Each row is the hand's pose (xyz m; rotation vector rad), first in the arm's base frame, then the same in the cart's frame.
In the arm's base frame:
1: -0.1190 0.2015 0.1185 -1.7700 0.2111 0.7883
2: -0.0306 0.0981 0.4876 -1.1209 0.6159 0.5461
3: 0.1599 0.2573 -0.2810 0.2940 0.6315 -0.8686
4: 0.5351 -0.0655 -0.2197 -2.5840 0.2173 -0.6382
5: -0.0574 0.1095 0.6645 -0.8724 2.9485 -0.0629
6: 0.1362 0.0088 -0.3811 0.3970 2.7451 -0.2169
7: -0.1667 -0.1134 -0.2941 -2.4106 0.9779 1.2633
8: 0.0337 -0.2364 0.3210 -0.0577 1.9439 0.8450
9: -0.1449 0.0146 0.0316 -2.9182 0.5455 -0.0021
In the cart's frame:
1: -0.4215 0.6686 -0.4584 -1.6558 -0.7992 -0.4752
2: -0.7399 0.4738 -0.3342 -0.9580 -0.6604 -0.1884
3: 0.0066 0.7676 -0.2407 1.0198 -0.5387 -0.3716
4: 0.0819 0.3853 0.0706 -1.3876 -0.1737 -1.9620
5: -0.9175 0.4498 -0.3300 -0.4716 1.5936 -0.1468
6: 0.1455 0.5540 -0.3271 0.3704 1.4012 0.3614
7: 0.0260 0.4639 -0.6301 -2.2396 0.2712 -0.3720
8: -0.5036 0.1786 -0.3623 -0.3789 0.5236 0.7581
9: -0.3075 0.5118 -0.5330 -1.9373 0.1930 -1.5709

